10 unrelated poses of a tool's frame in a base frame.
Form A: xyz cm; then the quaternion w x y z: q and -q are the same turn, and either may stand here.
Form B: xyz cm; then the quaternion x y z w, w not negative. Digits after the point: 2 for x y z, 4 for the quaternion.
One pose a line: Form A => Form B
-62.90 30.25 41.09 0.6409 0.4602 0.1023 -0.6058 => -62.90 30.25 41.09 0.4602 0.1023 -0.6058 0.6409
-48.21 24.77 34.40 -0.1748 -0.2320 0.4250 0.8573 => -48.21 24.77 34.40 0.2320 -0.4250 -0.8573 0.1748
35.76 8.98 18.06 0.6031 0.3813 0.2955 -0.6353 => 35.76 8.98 18.06 0.3813 0.2955 -0.6353 0.6031
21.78 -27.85 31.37 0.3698 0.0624 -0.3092 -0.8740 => 21.78 -27.85 31.37 0.0624 -0.3092 -0.8740 0.3698
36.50 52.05 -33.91 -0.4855 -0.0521 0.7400 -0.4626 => 36.50 52.05 -33.91 0.0521 -0.7400 0.4626 0.4855
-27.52 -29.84 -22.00 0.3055 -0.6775 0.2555 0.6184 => -27.52 -29.84 -22.00 -0.6775 0.2555 0.6184 0.3055
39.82 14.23 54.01 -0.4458 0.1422 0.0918 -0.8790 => 39.82 14.23 54.01 -0.1422 -0.0918 0.8790 0.4458
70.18 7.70 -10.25 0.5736 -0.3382 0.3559 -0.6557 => 70.18 7.70 -10.25 -0.3382 0.3559 -0.6557 0.5736
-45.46 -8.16 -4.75 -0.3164 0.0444 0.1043 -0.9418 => -45.46 -8.16 -4.75 -0.0444 -0.1043 0.9418 0.3164
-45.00 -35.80 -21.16 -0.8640 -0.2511 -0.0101 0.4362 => -45.00 -35.80 -21.16 0.2511 0.0101 -0.4362 0.8640
